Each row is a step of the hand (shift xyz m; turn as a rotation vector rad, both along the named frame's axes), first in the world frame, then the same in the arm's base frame.
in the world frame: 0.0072 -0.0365 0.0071 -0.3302 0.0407 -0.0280
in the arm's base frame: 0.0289 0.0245 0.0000 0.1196 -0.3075 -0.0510
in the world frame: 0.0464 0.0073 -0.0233 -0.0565 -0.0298 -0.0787
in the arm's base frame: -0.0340 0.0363 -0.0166 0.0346 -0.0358 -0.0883
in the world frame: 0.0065 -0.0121 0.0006 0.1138 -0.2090 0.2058
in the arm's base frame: 0.0072 0.0116 -0.0013 0.1681 0.2061 0.1681
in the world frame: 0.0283 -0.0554 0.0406 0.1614 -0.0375 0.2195
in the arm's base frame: 0.0423 0.0528 0.0308 0.0034 0.1628 0.2216
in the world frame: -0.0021 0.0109 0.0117 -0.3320 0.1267 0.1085
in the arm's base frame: -0.0055 -0.0070 0.0134 0.0791 -0.3491 0.0995
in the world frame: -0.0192 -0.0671 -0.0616 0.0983 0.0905 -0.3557
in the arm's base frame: 0.0519 0.0154 -0.0757 -0.2053 0.0340 -0.3179
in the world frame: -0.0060 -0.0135 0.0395 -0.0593 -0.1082 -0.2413
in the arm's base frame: 0.0233 0.0022 0.0351 0.0650 -0.0024 -0.2631
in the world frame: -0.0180 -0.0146 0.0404 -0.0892 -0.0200 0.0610
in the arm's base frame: 0.0303 -0.0077 0.0345 0.0741 -0.0665 0.0465
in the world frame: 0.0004 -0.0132 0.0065 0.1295 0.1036 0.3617
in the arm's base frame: 0.0124 0.0070 0.0036 -0.0677 0.0679 0.3862
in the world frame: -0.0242 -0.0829 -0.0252 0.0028 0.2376 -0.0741
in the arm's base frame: 0.0759 0.0196 -0.0441 -0.2188 -0.1166 -0.0226
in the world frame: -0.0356 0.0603 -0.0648 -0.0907 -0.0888 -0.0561
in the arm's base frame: -0.0484 -0.0620 -0.0540 0.1062 -0.0359 -0.0819
